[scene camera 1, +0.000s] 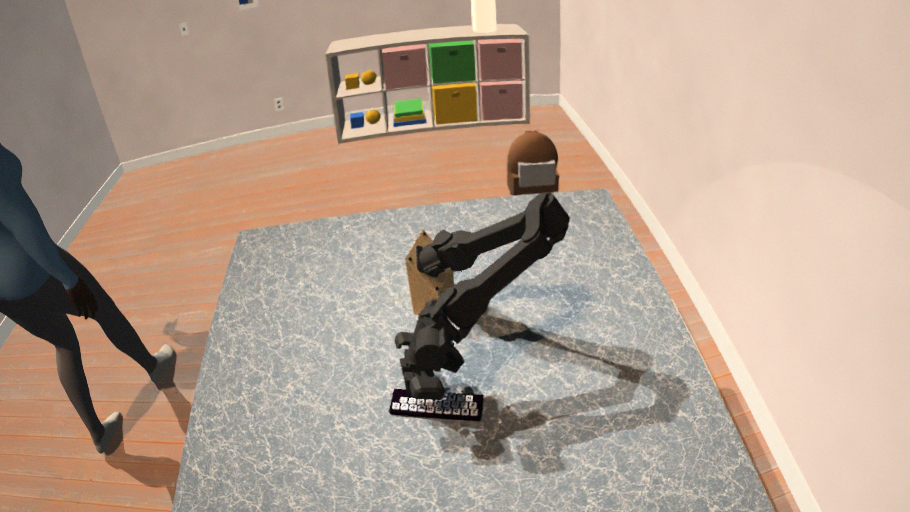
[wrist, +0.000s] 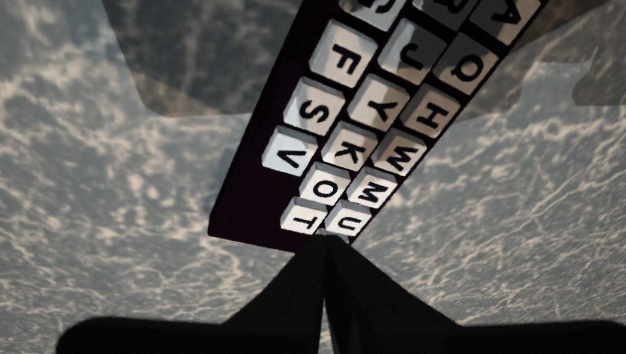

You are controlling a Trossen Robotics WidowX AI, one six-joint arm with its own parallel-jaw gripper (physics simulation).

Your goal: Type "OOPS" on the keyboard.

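Places are measured from the arm's base along level axes (x back, y right, z up), in millimetres.
Where they show: gripper, fingertip midpoint: (scene camera 1: 409,392) (wrist: 323,247); arm's base, link origin: (scene camera 1: 426,261).
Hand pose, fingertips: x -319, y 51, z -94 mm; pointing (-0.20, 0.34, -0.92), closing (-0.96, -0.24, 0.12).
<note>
Each offset is from my fingertips to the top centre of the thing. Level surfaces: height alone.
A black keyboard {dz -25, dx -12, dy -55 mm} (scene camera 1: 434,417) (wrist: 250,200) with white letter keys lies flat on the grey marbled surface. In the wrist view the O key {dz -25, dx -4, dy -3 mm} (wrist: 325,188) shows above the fingertips, beside the T key {dz -25, dx -1, dy +15 mm} (wrist: 302,218) and the K key {dz -25, dx -7, dy -22 mm} (wrist: 351,148). The S key {dz -25, dx +10, dy -34 mm} (wrist: 314,111) is farther up the same board. The P key cannot be made out in the wrist view. My gripper (wrist: 323,247) is shut and empty. Its tips are over the near end of the keyboard, just below the T and U {dz -25, dx -20, dy +14 mm} (wrist: 347,220) keys, and they cover part of a key there. I cannot tell whether they touch it.
The arm's brown base plate (scene camera 1: 420,286) stands behind the keyboard. A person (scene camera 1: 38,254) stands at the left, beside the marbled surface {dz -41 mm} (scene camera 1: 286,305). A brown backpack (scene camera 1: 532,152) and a shelf unit (scene camera 1: 425,38) with bins are at the back. The arm's shadow falls across the keyboard.
</note>
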